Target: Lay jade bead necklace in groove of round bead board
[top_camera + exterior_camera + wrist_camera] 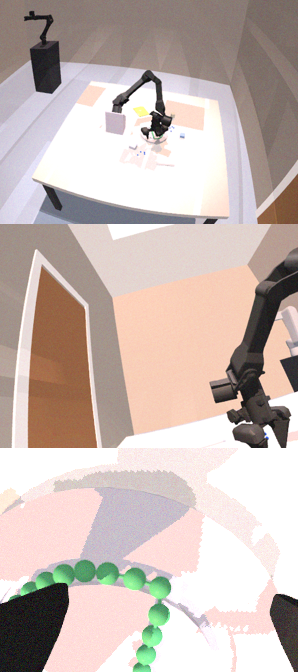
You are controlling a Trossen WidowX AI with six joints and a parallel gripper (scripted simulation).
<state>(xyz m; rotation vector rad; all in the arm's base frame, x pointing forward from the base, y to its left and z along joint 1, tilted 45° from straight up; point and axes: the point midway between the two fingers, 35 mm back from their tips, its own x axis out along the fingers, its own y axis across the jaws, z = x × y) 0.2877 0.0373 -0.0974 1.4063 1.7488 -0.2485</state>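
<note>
Right now my gripper tip is 6 cm to the right of the round white bead board and 1 cm above it. Round my gripper tip: thin rod: 11 cm ahead, 22 cm to the right, 2 cm below; then blue block: 21 cm ahead, 9 cm to the left, 1 cm below; then cream block: 12 cm ahead, 31 cm to the left.
</note>
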